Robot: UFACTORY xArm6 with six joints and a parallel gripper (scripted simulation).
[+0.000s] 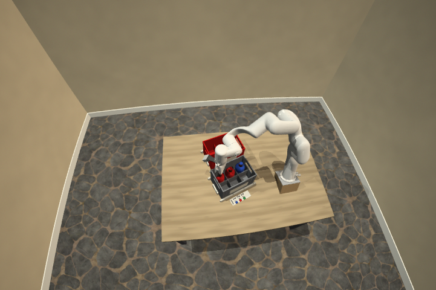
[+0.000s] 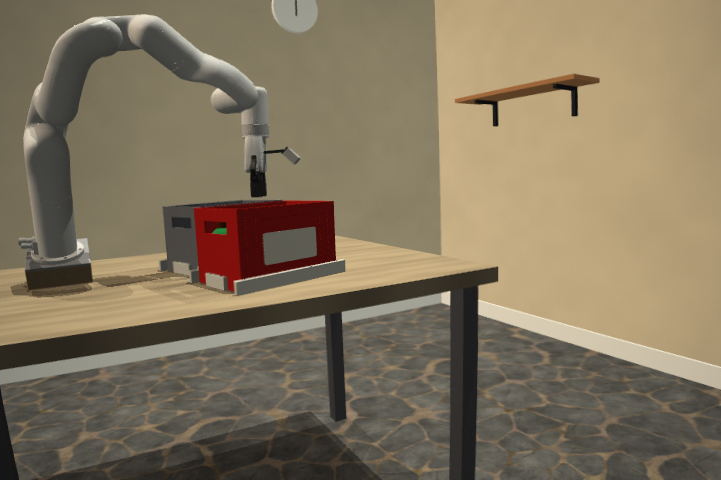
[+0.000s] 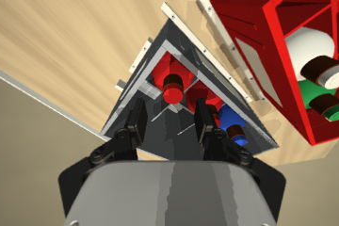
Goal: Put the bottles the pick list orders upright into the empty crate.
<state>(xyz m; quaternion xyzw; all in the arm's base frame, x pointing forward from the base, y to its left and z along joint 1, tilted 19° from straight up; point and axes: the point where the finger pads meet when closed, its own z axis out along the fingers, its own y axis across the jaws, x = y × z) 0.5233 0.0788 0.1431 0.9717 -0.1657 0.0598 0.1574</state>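
Right now my hand is 230 mm to the left of the green-label bottle, 120 mm past it and 120 mm above it. From my hand the other things lie so: white-label bottle (190 mm to the right, 120 mm below, 50 mm behind); grey crate (120 mm below, 100 mm behind, 10 mm to the right); blue bottle (160 mm behind, 120 mm below, 90 mm to the right).
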